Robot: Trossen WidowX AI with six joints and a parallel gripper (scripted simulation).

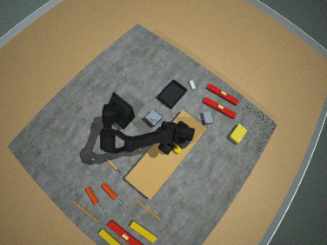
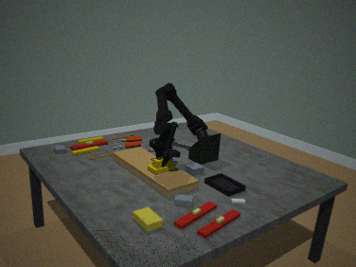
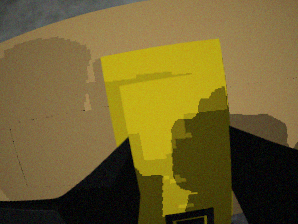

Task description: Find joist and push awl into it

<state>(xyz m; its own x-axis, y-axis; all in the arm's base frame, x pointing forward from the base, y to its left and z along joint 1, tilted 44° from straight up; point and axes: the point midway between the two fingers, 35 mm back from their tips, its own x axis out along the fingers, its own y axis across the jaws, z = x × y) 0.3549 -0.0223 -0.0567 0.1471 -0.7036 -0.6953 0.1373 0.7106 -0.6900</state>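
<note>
My gripper tip is now 28 cm to the right of the black tray, 17 cm past it and 5 cm above it. The rest, counted from my gripper tip: yellow block 31 cm ahead, 27 cm to the left, 5 cm below; then awl 29 cm to the right, 21 cm behind, 6 cm below; then yellow stud finder 2 cm behind, 2 cm above.
</note>
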